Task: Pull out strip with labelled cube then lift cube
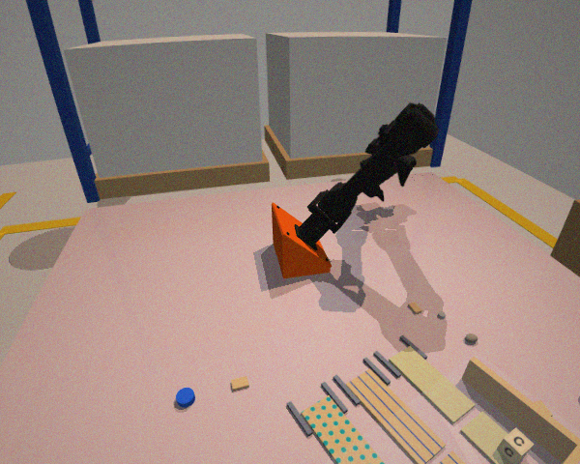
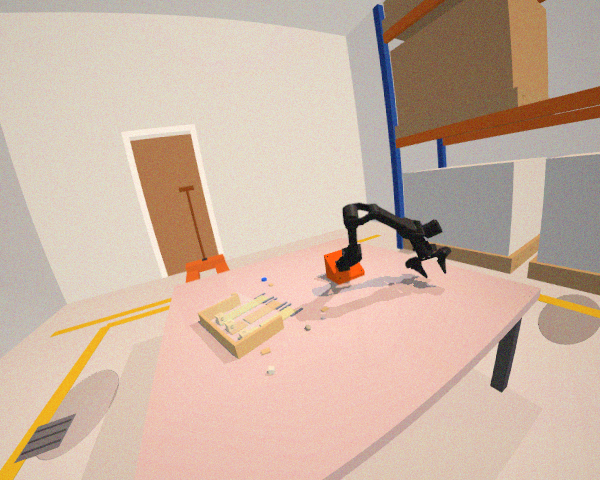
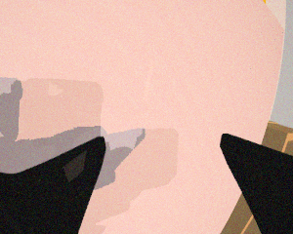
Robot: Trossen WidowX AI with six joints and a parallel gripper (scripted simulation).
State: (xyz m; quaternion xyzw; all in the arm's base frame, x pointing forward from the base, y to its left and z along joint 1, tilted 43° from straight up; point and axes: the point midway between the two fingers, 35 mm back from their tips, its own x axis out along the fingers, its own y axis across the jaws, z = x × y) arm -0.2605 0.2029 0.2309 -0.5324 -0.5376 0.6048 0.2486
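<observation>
My gripper tip is now 57 cm short of the grey pebble, 3 cm to the left of it and 4 cm above it. The rest, counted from my gripper tip: white cube (73 cm ahead, 11 cm to the left, 3 cm below); then pale plain strip (65 cm ahead, 15 cm to the right, 4 cm below).
</observation>
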